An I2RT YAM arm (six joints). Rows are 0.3 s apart.
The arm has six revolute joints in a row. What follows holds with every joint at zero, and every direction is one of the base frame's.
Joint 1 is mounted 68 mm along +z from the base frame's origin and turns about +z.
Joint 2 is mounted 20 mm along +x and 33.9 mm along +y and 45.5 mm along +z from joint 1 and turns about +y.
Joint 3 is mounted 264 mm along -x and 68.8 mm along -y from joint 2 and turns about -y.
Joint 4 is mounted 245 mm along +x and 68.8 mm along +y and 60 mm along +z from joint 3 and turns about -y.
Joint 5 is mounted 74 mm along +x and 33.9 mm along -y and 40.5 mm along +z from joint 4 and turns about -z.
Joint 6 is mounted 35.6 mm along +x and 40.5 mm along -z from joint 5 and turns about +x.
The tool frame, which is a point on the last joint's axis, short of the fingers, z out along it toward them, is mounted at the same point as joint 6; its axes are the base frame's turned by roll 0, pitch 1.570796 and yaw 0 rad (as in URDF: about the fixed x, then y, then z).
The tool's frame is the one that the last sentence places.
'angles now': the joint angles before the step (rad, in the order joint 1, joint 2, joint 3, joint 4, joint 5, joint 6). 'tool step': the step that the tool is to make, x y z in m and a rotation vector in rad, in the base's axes. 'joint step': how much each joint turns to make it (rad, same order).
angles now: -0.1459 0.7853 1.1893 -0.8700 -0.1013 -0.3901
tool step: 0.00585 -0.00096 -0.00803 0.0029 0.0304 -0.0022
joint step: 0.0000 0.0118 -0.0237 0.0050 0.0026 -0.0004
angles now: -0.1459 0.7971 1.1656 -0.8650 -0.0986 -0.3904
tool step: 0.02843 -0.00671 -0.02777 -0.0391 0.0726 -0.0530
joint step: 0.0000 0.0671 -0.0862 0.0862 0.0706 -0.0157
